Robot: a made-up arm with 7 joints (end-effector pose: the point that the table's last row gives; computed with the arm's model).
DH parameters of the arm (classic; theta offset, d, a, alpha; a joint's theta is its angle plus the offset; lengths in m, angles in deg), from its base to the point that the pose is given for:
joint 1: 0 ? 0 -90
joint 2: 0 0 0 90
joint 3: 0 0.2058 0.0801 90
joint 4: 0 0 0.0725 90
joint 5: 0 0.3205 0 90
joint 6: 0 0 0.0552 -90
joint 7: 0 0.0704 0 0
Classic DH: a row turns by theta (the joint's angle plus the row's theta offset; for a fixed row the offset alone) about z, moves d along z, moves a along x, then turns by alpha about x.
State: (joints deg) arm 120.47 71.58 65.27 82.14 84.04 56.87 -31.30
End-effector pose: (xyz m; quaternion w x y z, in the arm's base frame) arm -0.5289 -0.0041 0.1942 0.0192 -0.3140 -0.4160 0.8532
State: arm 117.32 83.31 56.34 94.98 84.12 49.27 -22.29
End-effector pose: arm -0.5195 0.1131 0.0811 0.0470 -0.5060 -0.3382 0.7921
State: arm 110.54 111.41 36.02 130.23 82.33 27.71 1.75
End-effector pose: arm -0.3124 0.2945 -0.1647 0.0955 -0.8550 -0.0897 0.5017
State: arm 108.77 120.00 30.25 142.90 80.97 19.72 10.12
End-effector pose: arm -0.2243 0.3227 -0.2018 0.1281 -0.9139 -0.0080 0.3852
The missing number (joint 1, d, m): 0.2951
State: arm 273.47 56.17 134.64 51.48 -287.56 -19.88 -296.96
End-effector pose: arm 0.3484 0.1172 0.5304 0.6748 -0.2867 0.6488 0.2037
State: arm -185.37 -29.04 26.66 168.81 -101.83 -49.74 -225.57
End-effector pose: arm 0.2113 -0.1389 0.7819 0.7986 0.5064 -0.0228 0.3245
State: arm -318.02 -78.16 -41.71 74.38 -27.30 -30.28 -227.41
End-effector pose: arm 0.0588 -0.3204 0.7076 0.9185 0.1229 0.2032 -0.3163
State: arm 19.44 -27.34 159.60 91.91 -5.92 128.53 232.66
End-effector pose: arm -0.4475 -0.0008 0.3019 0.3401 -0.7420 0.4113 -0.4057
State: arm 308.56 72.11 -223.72 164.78 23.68 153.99 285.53
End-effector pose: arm 0.3228 -0.2704 0.5696 0.4228 0.0170 -0.7342 -0.5310
